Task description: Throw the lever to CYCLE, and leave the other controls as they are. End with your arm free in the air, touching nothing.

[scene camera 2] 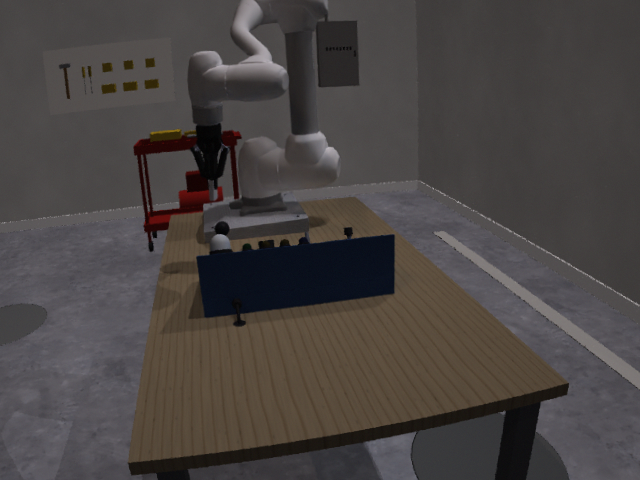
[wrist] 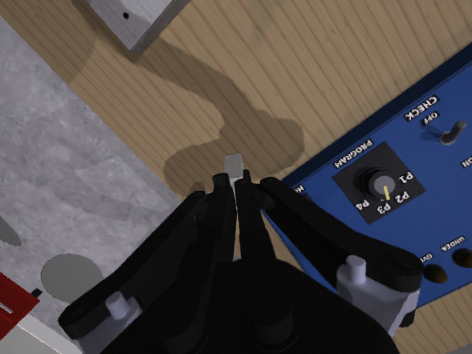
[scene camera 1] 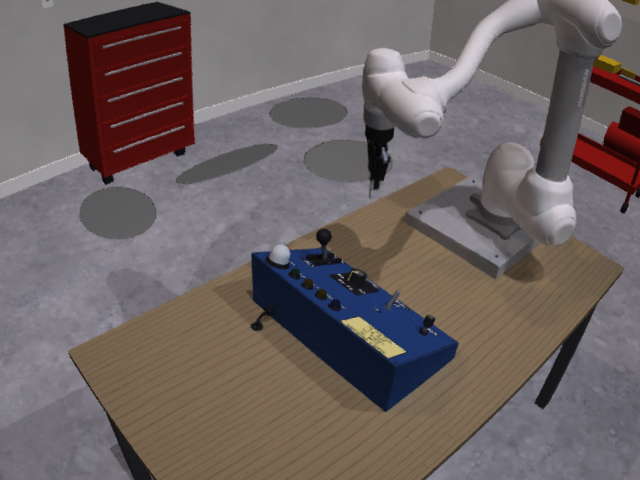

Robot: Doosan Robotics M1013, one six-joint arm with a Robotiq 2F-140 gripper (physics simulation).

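Where they show: gripper, fingertip midpoint: (scene camera 2: 213, 199) (wrist: 235, 166) (scene camera 1: 374, 197); arm's base, origin of the base link: (scene camera 2: 262, 206) (scene camera 1: 499, 218).
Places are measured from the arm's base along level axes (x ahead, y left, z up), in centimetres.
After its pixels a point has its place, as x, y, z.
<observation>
The blue console (scene camera 1: 320, 330) @(83.1, 6.4, 4.3) (scene camera 2: 310, 279) @(83.1, 7.3, 1.8) (wrist: 440, 200) @(71.1, 3.8, 6.3) stands on the table. Its black ball-topped lever (scene camera 1: 324, 236) @(66.6, -12.9, 13.1) (scene camera 2: 222, 228) @(67.6, -13.9, 12.6) rises from a black slot at the end near the white dome. The fingers hide it in the wrist view, where part of the HOLD label shows; I cannot tell which end of the slot it is at. The PROGRAM knob (scene camera 1: 356, 276) @(65.2, -1.2, 6.9) (wrist: 384, 184) @(63.2, -2.2, 6.5) has its yellow mark toward P3. The CHECK toggle (scene camera 1: 392, 300) @(63.0, 10.0, 5.6) (wrist: 454, 133) @(62.1, 9.1, 6.1) is tilted. My gripper (scene camera 1: 376, 184) (scene camera 2: 212, 181) (wrist: 235, 166) @(45.7, -16.6, 15.5) is shut and empty, pale tip downward, in the air between console and arm base.
The white dome (scene camera 1: 280, 255) @(80.7, -12.7, 13.5) (scene camera 2: 220, 242) @(81.7, -14.2, 13.3) and several small coloured buttons line the console's high edge. A black-capped control (scene camera 1: 428, 321) @(62.9, 22.2, 7.5) (scene camera 2: 347, 230) @(63.1, 21.2, 7.3) stands at the other end. The arm's base plate (scene camera 1: 454, 227) @(17.0, -6.6, -0.7) (scene camera 2: 258, 224) @(21.4, -2.8, -0.9) is on the wooden table (scene camera 1: 206, 372) @(108.6, -5.4, -5.4) (scene camera 2: 336, 372) @(115.9, 7.4, -5.4).
</observation>
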